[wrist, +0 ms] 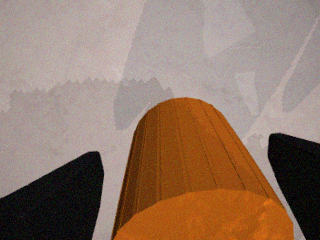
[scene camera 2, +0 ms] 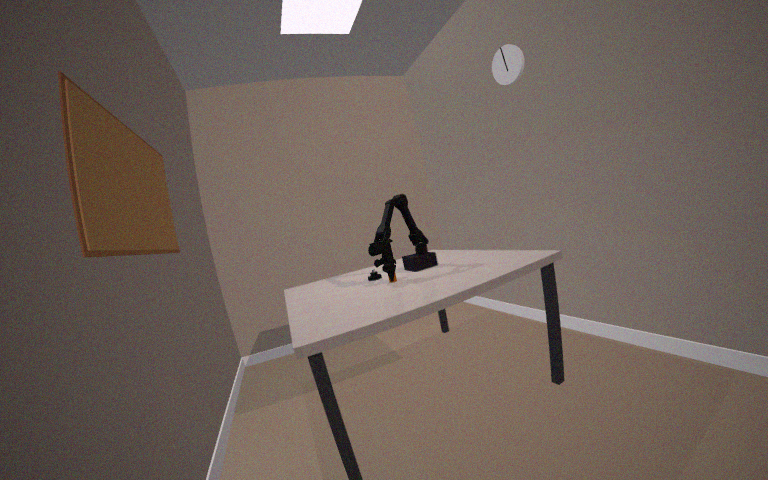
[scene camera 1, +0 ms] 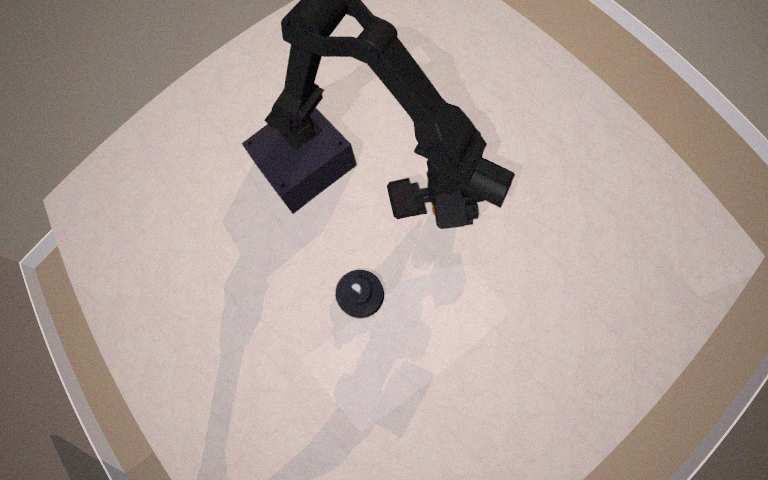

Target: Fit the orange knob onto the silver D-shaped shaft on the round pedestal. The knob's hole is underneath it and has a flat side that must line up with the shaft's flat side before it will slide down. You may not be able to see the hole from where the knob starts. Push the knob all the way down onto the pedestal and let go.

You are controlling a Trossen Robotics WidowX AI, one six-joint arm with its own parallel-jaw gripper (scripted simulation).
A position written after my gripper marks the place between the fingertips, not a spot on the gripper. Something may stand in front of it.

Observation:
My gripper [scene camera 1: 442, 207] is open, with nothing in its grasp. Also in view: an orange knob [wrist: 187, 166] and a round pedestal [scene camera 1: 359, 293].
My gripper also shows in the wrist view [wrist: 186, 155].

